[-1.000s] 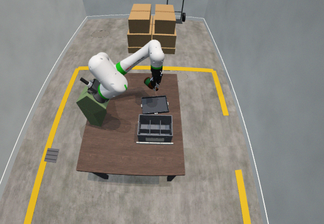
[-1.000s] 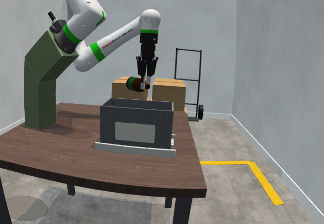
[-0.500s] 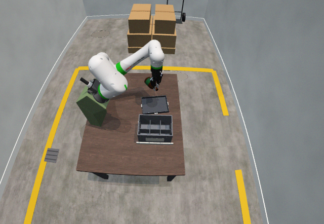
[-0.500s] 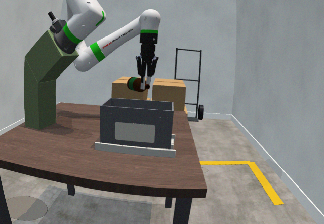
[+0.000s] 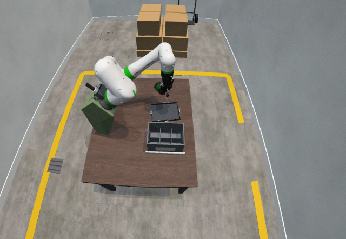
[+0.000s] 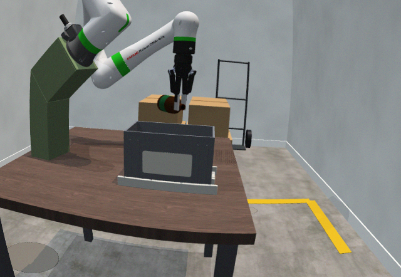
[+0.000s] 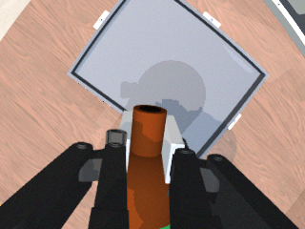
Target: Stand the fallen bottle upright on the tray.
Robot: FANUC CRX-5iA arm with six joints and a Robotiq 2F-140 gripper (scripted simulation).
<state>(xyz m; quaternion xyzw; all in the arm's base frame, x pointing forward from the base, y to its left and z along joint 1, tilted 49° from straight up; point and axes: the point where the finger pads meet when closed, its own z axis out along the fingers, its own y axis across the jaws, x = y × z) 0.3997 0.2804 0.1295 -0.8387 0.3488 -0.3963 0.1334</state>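
Right now the brown bottle is 40 mm to the left of my hand, 40 mm behind it and 20 mm below it. The rest, counted from my hand: grey tray 210 mm below, 50 mm to the right; then dark grey crate 350 mm to the right, 140 mm below, 30 mm ahead.
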